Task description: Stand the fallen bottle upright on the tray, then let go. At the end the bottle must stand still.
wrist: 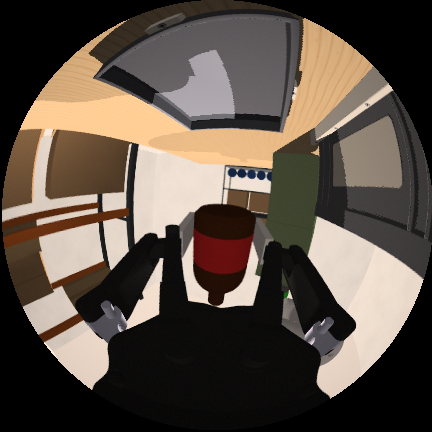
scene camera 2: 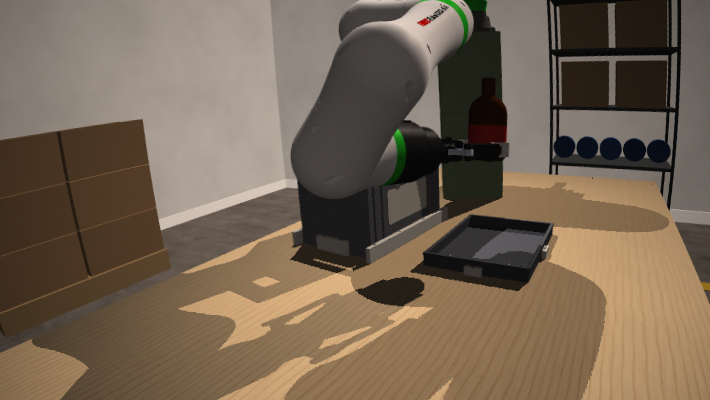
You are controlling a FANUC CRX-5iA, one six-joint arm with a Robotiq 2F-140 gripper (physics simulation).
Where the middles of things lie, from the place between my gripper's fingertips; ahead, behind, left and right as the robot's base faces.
I see the brown bottle (scene camera 2: 487, 122) 5 cm above my hand. From my hand the other things lie so: dark bin (scene camera 2: 364, 218) (25 cm to the right, 11 cm below, 3 cm ahead); grey rail (scene camera 2: 374, 252) (18 cm below, 16 cm to the right, 4 cm ahead).
